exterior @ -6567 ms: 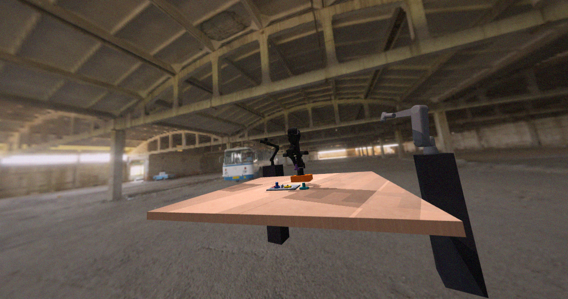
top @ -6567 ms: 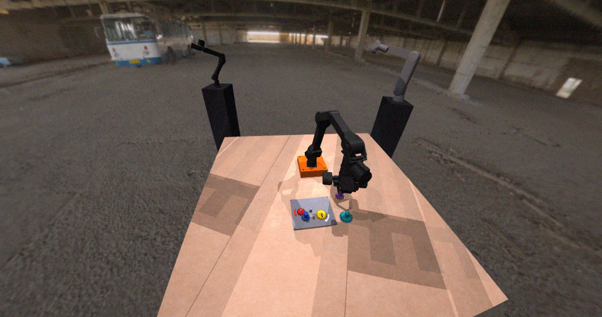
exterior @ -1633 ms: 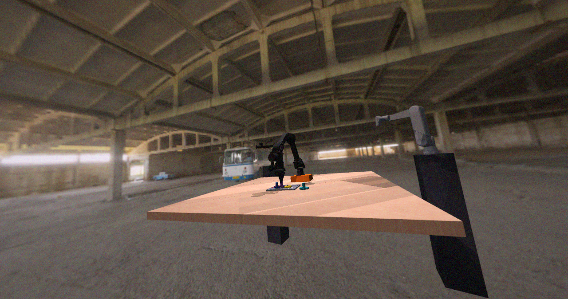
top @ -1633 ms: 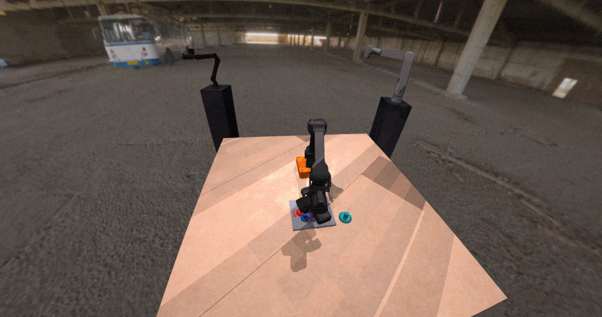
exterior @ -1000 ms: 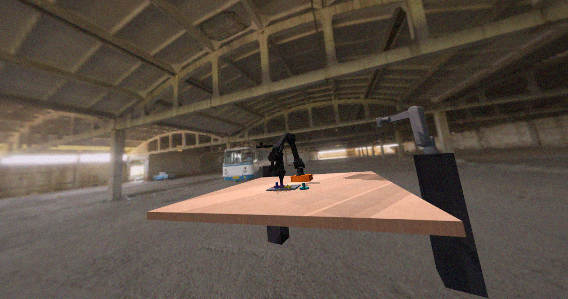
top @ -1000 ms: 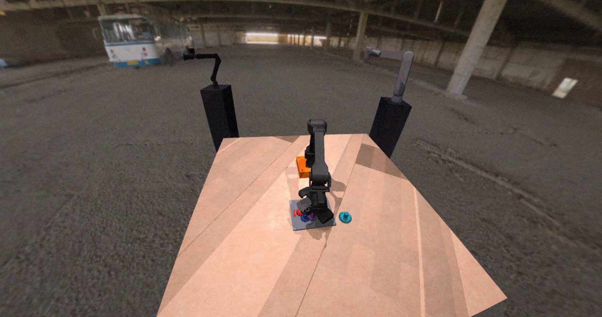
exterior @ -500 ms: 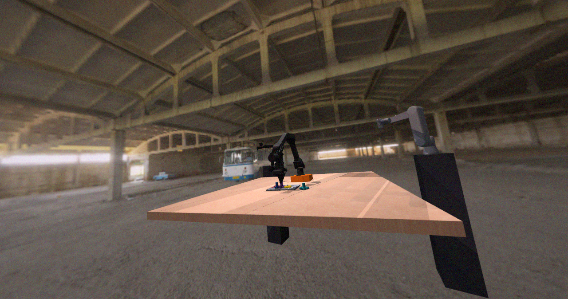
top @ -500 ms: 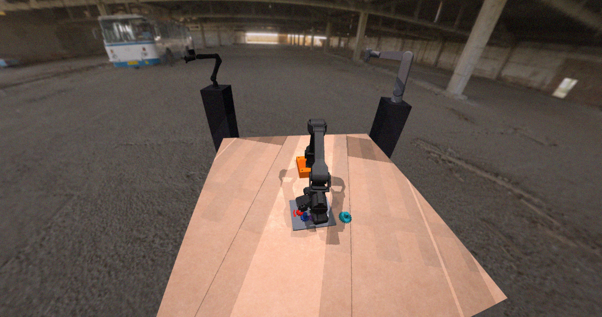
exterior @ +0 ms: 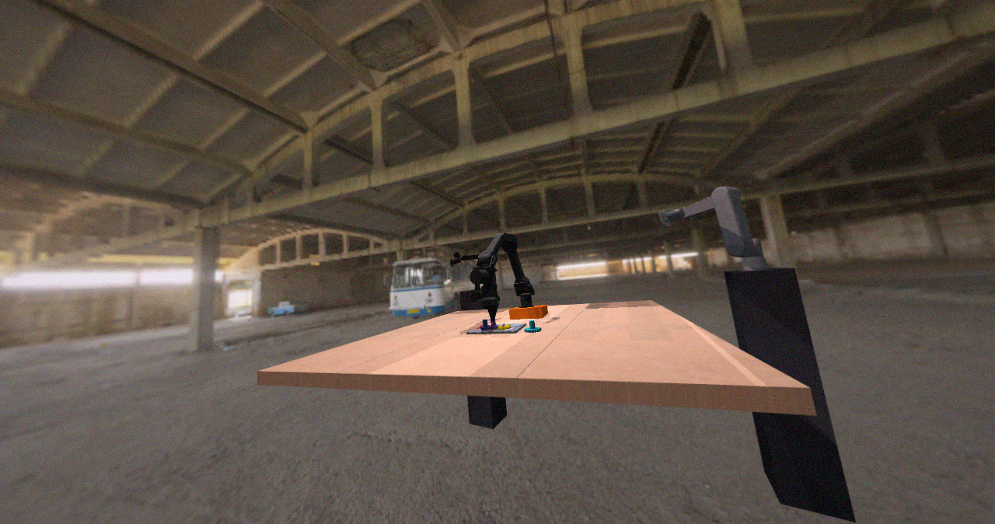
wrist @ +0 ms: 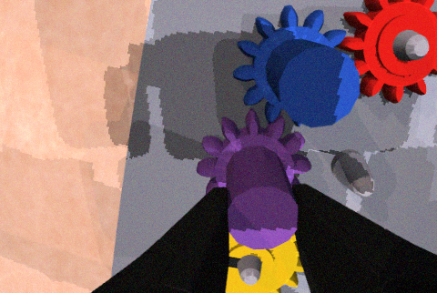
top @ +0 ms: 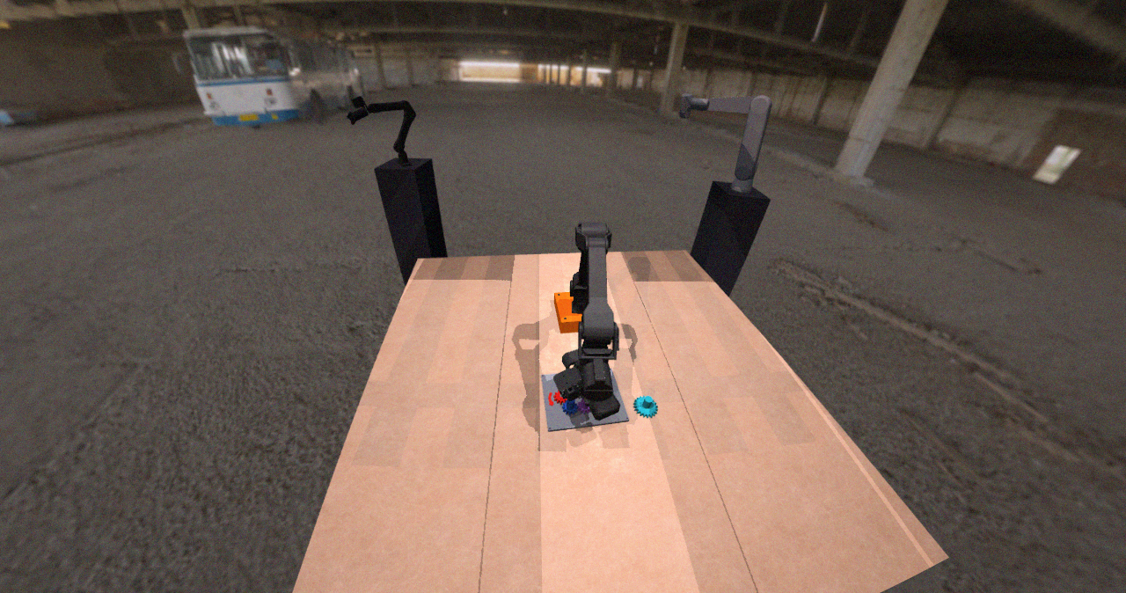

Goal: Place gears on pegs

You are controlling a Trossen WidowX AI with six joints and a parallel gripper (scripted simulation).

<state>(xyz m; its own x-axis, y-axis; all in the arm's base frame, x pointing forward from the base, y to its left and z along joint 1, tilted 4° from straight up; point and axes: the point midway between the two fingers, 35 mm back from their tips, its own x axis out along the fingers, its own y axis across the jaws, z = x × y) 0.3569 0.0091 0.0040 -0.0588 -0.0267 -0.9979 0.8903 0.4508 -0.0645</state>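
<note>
My gripper tip is now 10 mm above the purple gear. Round my gripper tip: red gear: 60 mm to the right, 30 mm behind, 20 mm below; then yellow gear: 40 mm to the left, 20 mm below, 20 mm behind; then blue gear: 40 mm to the right, 20 mm below.
</note>
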